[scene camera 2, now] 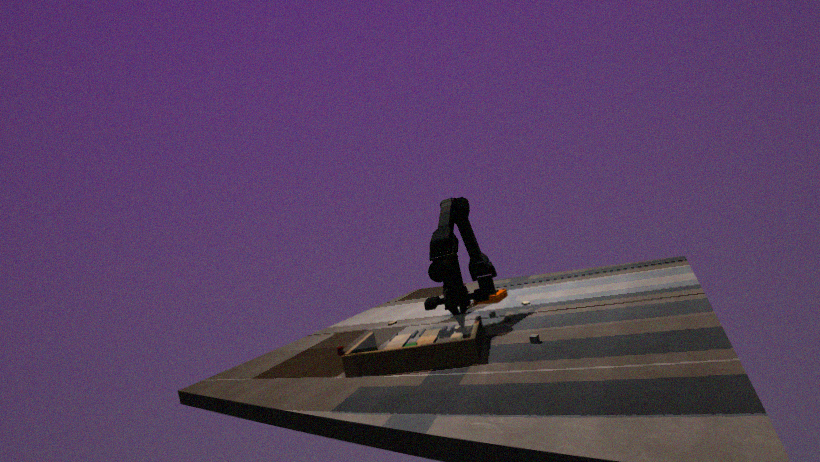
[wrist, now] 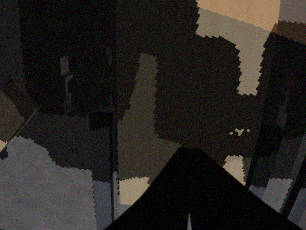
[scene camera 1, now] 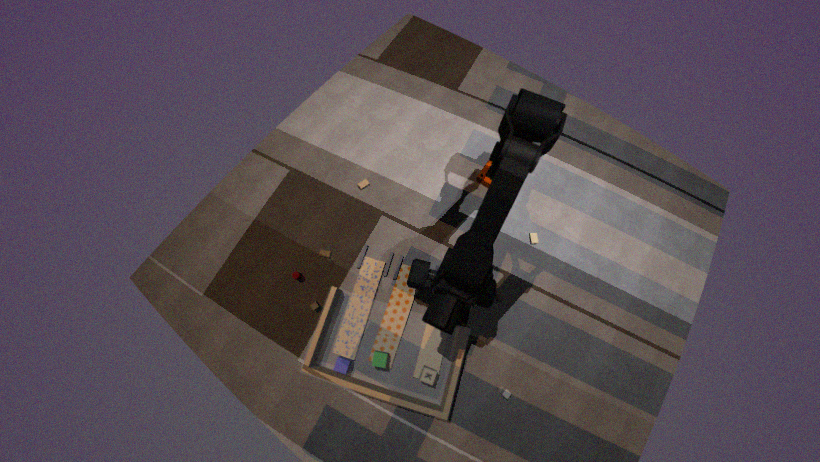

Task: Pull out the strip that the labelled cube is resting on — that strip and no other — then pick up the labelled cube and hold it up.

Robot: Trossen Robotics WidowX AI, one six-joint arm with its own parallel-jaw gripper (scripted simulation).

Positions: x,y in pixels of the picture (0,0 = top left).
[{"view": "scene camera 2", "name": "my gripper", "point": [462,327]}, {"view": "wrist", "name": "my gripper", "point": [187,157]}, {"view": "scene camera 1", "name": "my gripper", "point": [446,288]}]
